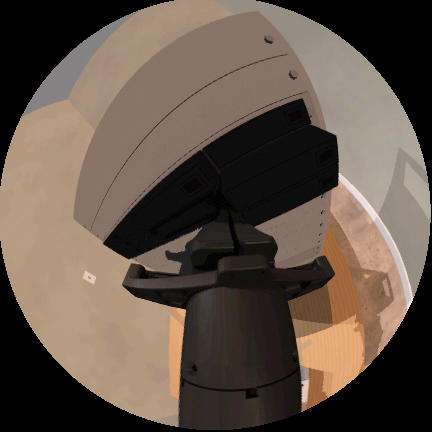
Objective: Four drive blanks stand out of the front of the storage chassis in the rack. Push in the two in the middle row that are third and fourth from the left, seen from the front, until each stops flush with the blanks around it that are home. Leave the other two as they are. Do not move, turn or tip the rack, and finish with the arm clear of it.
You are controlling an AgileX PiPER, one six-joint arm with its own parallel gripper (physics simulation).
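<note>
The storage chassis [250,145] is a dark band across the grey-brown rack front [165,105]. Its blanks are nearly black, with small square marks. A dark block [280,175] at the right of the band stands out from the front, with its side face showing. Left of it, a blank with a square mark [192,185] lies further back, with a dark recess or shadow beside the tip. My gripper [226,213] is shut and empty, its tip at the lower edge of the dark band, close to the block's left corner. Whether it touches is hidden. I cannot tell the blanks' row and column.
Two round screw heads [269,39] [293,74] sit on the rack's upper panels. A wooden table top [340,340] lies below right, with a small white item [305,390] beside my arm. A beige wall with a pale plate [89,277] is at the left.
</note>
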